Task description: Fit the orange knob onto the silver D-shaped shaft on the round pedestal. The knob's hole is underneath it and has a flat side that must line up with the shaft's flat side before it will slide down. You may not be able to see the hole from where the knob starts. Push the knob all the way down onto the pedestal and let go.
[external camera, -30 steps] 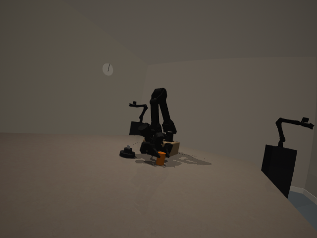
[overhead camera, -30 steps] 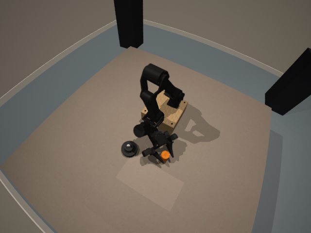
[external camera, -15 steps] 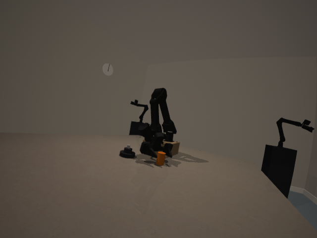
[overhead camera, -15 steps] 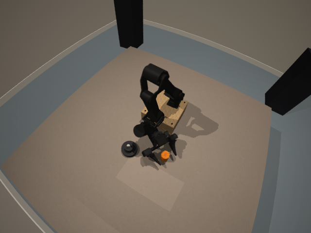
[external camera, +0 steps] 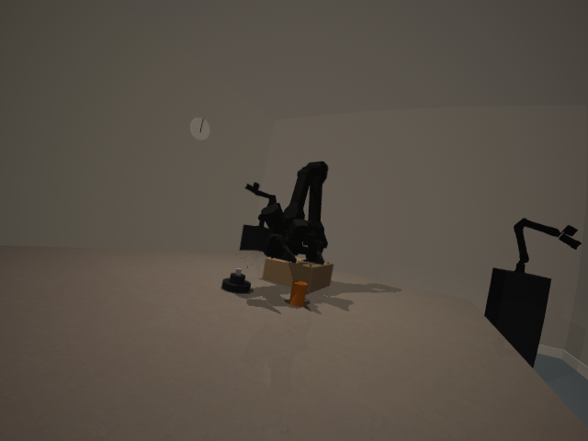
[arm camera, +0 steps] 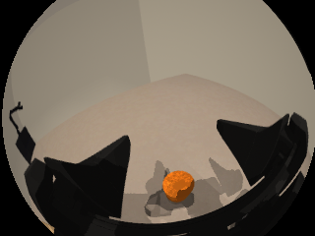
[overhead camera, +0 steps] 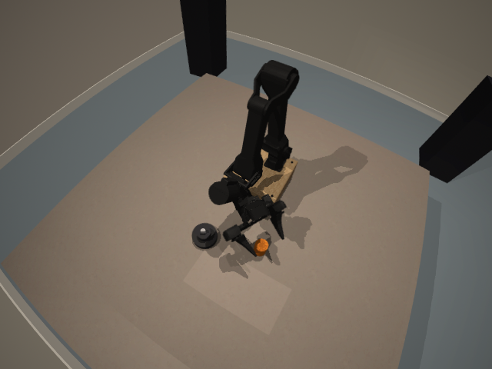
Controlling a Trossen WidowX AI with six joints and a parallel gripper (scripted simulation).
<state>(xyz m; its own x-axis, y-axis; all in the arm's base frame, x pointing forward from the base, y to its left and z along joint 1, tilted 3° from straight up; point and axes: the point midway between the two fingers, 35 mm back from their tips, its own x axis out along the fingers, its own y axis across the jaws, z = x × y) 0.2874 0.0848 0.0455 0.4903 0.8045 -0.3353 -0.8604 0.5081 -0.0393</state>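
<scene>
My gripper tip is 8 cm above the orange knob, 3 cm to the left of it and 2 cm past it. Also, from my gripper tip: black round pedestal 21 cm to the right, 9 cm below, 3 cm ahead.
</scene>
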